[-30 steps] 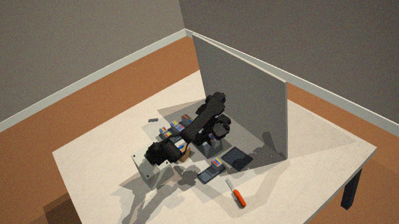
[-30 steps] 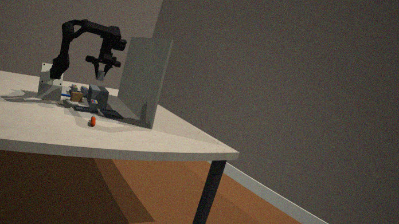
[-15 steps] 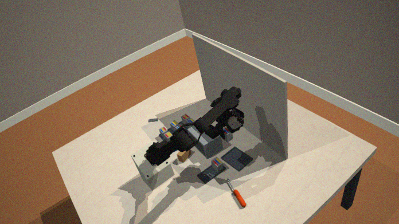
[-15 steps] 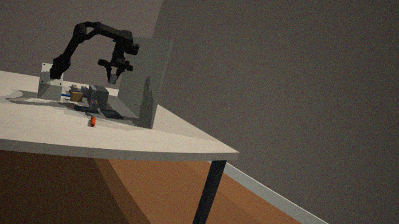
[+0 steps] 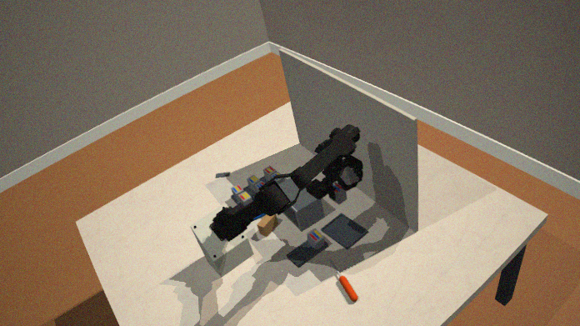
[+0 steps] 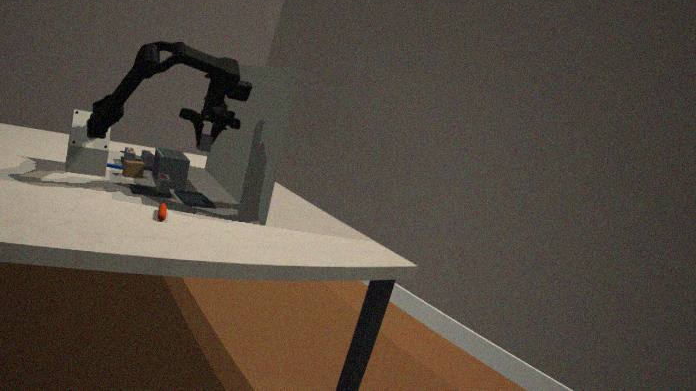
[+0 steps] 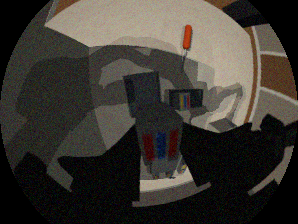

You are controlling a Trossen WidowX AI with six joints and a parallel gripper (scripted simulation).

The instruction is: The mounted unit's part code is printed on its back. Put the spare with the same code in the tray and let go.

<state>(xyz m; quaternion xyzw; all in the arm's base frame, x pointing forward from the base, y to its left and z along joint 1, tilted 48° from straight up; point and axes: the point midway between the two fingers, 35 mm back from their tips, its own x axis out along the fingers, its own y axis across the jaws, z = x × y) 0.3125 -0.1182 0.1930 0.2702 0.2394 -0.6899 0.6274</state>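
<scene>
Now: gripper tip 16 cm above the dark tray. The rest, counted from my gripper tip: grey mounted unit 3 cm behind, 20 cm to the left, 12 cm below; rack 14 cm behind, 3 cm to the left, 16 cm below; spare 2 cm above.
</scene>
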